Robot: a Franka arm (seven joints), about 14 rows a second.
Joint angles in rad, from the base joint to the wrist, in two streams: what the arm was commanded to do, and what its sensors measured. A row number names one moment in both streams.
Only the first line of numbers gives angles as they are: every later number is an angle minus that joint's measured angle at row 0.
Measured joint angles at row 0:
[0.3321, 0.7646, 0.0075, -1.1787, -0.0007, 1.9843, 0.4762]
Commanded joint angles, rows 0 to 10:
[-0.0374, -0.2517, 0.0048, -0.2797, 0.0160, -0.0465, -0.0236]
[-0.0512, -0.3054, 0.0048, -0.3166, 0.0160, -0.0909, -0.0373]
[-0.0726, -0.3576, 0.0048, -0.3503, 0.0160, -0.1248, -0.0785]
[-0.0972, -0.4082, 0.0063, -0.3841, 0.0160, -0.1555, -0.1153]
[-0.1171, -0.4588, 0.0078, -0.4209, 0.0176, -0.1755, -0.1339]
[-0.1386, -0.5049, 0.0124, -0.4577, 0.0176, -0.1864, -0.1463]
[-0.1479, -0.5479, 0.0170, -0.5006, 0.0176, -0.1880, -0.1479]
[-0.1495, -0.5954, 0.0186, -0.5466, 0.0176, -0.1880, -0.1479]
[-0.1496, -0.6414, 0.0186, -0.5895, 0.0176, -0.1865, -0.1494]
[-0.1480, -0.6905, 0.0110, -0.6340, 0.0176, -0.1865, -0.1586]
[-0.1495, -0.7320, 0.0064, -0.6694, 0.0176, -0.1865, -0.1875]
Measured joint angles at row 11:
[-0.1431, -0.6031, 0.0032, -0.5313, 0.0004, -0.2050, -0.1394]
